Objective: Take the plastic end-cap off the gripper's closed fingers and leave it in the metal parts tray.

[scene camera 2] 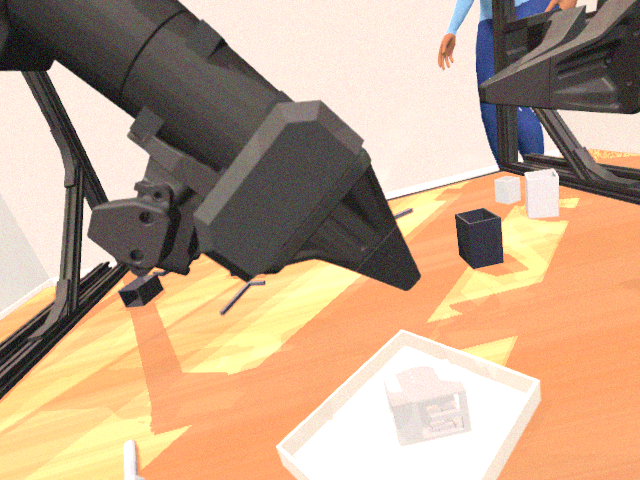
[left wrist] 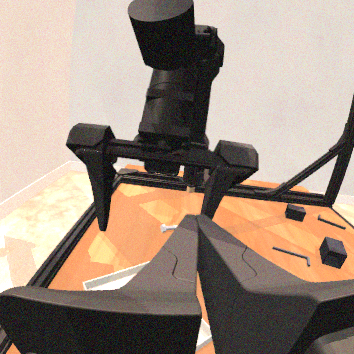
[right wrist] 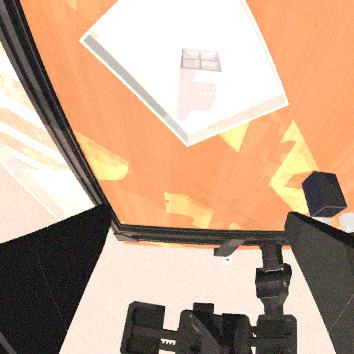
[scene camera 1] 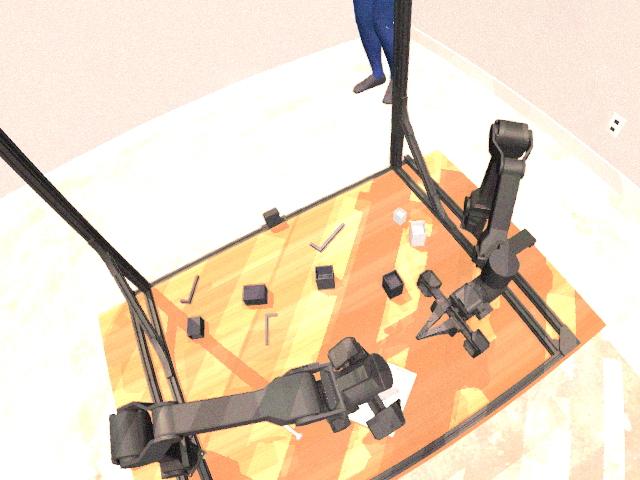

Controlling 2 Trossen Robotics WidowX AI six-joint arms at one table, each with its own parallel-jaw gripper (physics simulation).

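Seen in the pictures: left gripper, fingertip midpoint: [scene camera 2: 481, 94] [left wrist: 193, 222] [right wrist: 223, 351] [scene camera 1: 416, 338]; right gripper, fingertip midpoint: [scene camera 2: 388, 250] [left wrist: 149, 238] [right wrist: 200, 217]; left arm's base at its link origin: [right wrist: 270, 244] [scene camera 1: 473, 224]; right arm's base at its link origin: [left wrist: 191, 181] [scene camera 1: 187, 458].
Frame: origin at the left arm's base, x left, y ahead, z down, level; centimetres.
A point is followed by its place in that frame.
The pale end-cap [scene camera 2: 426, 405] {x 2.0, y 53.4, z -0.5 cm} [right wrist: 198, 95] {x 1.2, y 53.1, z -2.0 cm}, a small whitish block with an open compartment grid at one end, lies on its side inside the white metal parts tray [scene camera 2: 356, 428] {x -1.8, y 57.2, z 1.7 cm} [right wrist: 140, 30] {x 3.9, y 58.7, z 1.7 cm}, with its grid facing sideways. The tray also shows in scene camera 1 [scene camera 1: 406, 379] {x 4.1, y 47.9, z 1.7 cm}, partly hidden by the right arm. My right gripper [right wrist: 200, 217] {x 1.1, y 53.4, z -12.3 cm} [left wrist: 149, 238] {x 1.1, y 53.4, z -12.3 cm} is wide open and empty, raised above the tray and apart from the cap. My left gripper [scene camera 1: 418, 337] {x 2.3, y 45.2, z -19.6 cm} [left wrist: 193, 222] {x 2.3, y 45.2, z -19.6 cm} is shut with bare fingertips, held above the table at the right of scene camera 1.
A dark open box [scene camera 1: 393, 284] {x -10.2, y 29.7, z -2.3 cm} [scene camera 2: 479, 240] {x -9.1, y 31.1, z -1.8 cm} [right wrist: 324, 192] {x -10.3, y 31.7, z -2.0 cm} stands near the left gripper. A white box [scene camera 1: 417, 234] {x -11.6, y 14.2, z -3.9 cm} [scene camera 2: 541, 195] {x -11.2, y 14.0, z -1.6 cm} and a small white cube [scene camera 1: 399, 215] {x -19.7, y 8.8, z -0.7 cm} [scene camera 2: 507, 189] {x -18.6, y 10.1, z -0.8 cm} stand behind it. Several dark boxes and L-shaped keys lie farther left. A dark frame borders the table.
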